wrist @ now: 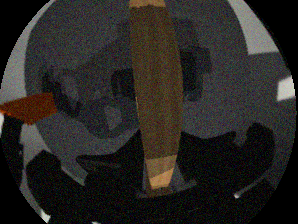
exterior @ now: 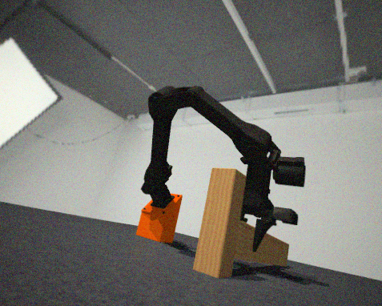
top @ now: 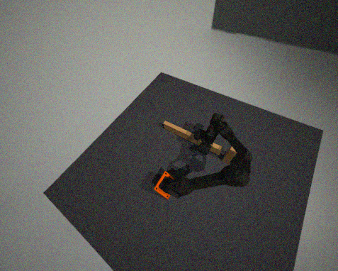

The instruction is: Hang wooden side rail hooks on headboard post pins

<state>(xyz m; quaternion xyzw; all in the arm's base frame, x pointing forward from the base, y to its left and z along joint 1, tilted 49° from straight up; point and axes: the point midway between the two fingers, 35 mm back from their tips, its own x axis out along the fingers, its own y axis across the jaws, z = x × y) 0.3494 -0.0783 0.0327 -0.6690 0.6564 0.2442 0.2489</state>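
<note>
Now: the headboard post 140 mm to the right of my gripper tip and 40 mm above it.
</note>
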